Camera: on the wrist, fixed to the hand. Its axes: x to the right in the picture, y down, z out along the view.
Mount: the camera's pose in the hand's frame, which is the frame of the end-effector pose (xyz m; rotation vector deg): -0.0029 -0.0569 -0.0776 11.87 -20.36 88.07
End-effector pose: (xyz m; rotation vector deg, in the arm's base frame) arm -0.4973 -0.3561 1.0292 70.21 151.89 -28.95
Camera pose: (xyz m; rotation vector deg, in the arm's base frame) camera -0.5403 -0.3633 1.1150 135.61 47.46 -31.62
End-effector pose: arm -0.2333 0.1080 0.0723 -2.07 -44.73 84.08
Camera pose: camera -0.1458 0.1304 0.0391 14.80 49.14 -168.68
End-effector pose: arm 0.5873 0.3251 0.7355 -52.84 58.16 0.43
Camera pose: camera 0.5526 0.2386 0.7596 12.73 64.82 72.89
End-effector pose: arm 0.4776 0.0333 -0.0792 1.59 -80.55 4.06
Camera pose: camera 0.5573 -0.0188 -0.0935 -52.15 -83.76 87.68
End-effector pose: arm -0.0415 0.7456 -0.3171 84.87 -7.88 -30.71
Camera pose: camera -0.0270 0.8174 -0.3796 60.14 -85.12 28.88
